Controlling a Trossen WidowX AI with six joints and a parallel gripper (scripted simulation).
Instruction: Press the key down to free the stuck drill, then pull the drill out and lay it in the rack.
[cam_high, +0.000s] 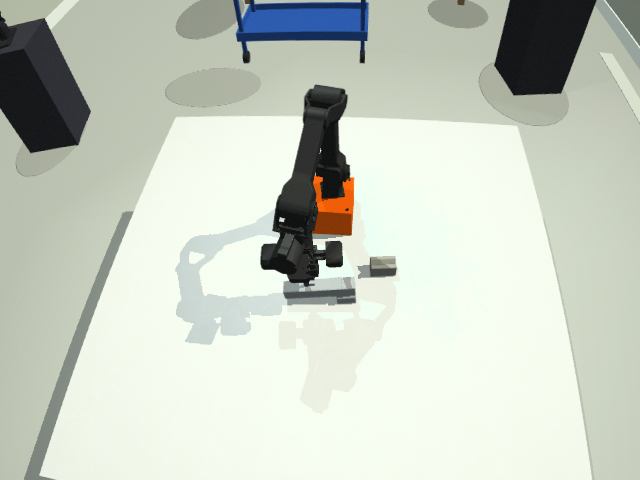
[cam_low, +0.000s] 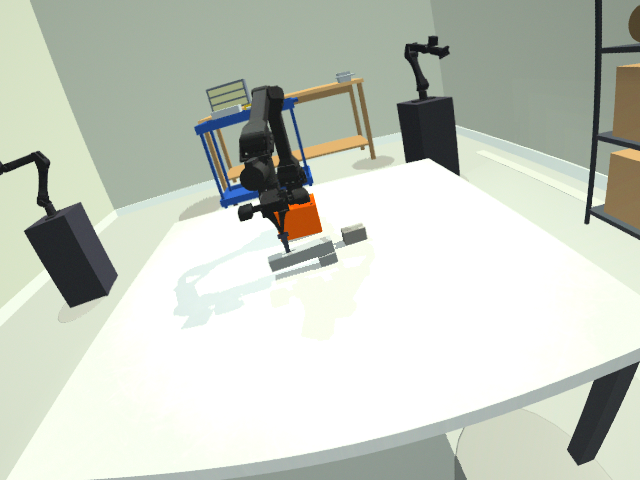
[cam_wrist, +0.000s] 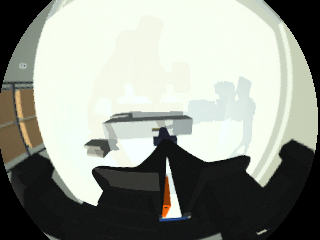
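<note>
Now: gripper tip 3 cm above the dark key. The rest, counted from my gripper tip: grey rack (21 cm to the left, 10 cm below, 6 cm behind); then long grey block (8 cm below, 4 cm to the left); then drill (7 cm below, 6 cm to the left).
</note>
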